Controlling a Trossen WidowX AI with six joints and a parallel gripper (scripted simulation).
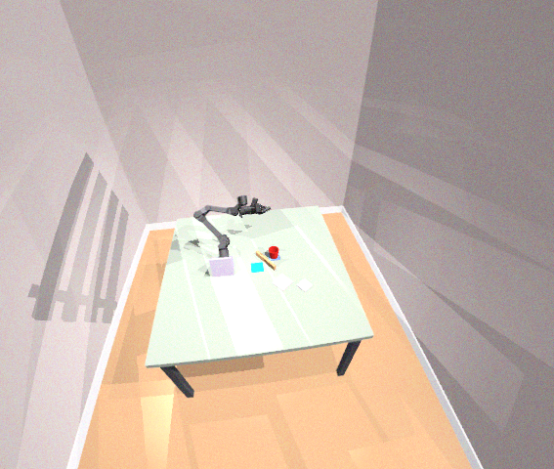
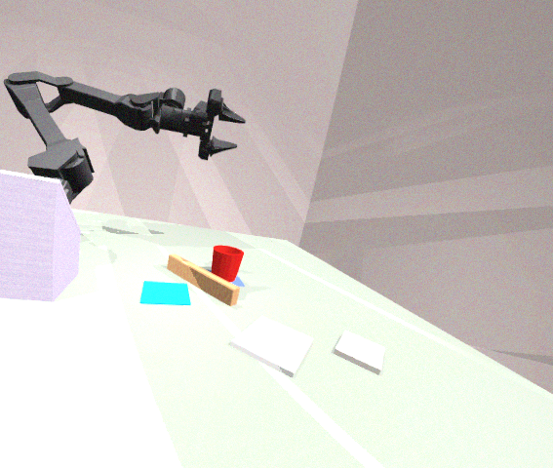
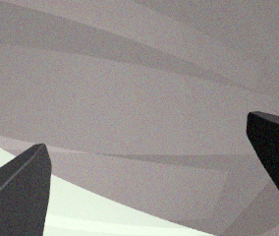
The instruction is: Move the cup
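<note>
Right now my gripper tip is 32 cm above the red cup, 12 cm to the left of it and 1 cm short of it. From my gripper tip the other things lie so: pale blue pad (37 cm below, 11 cm to the right, 1 cm ahead); blue marble (35 cm below, 12 cm to the right, 1 cm behind); green marble (35 cm below, 10 cm to the right, 2 cm ahead).
</note>
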